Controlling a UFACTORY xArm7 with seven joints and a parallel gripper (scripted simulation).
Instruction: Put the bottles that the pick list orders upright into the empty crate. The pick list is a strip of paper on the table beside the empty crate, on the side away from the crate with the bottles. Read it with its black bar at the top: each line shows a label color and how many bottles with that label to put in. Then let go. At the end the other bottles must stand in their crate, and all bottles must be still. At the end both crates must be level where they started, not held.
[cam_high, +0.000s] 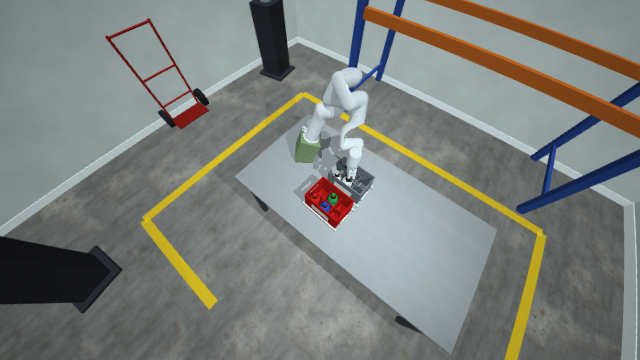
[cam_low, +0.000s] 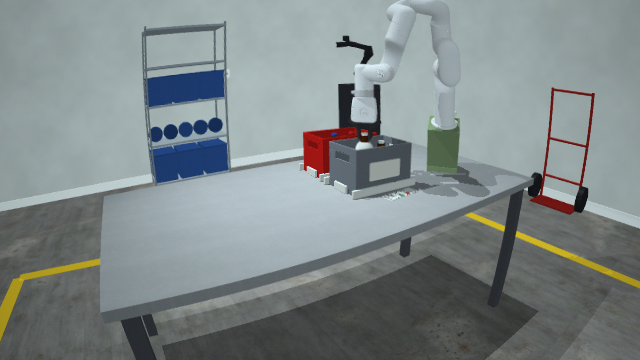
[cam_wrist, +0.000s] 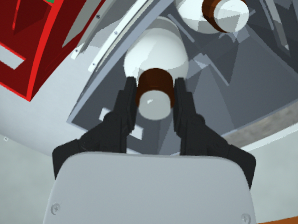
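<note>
The green-labelled bottle lies 3 cm behind my hand, 15 cm to the right of it and 11 cm below it. Round my hand: red crate 4 cm behind, 19 cm to the right, 11 cm below; then grey crate 1 cm ahead, 4 cm to the left, 11 cm below; then white-label bottle 9 cm behind, 2 cm to the left, 11 cm below.
</note>
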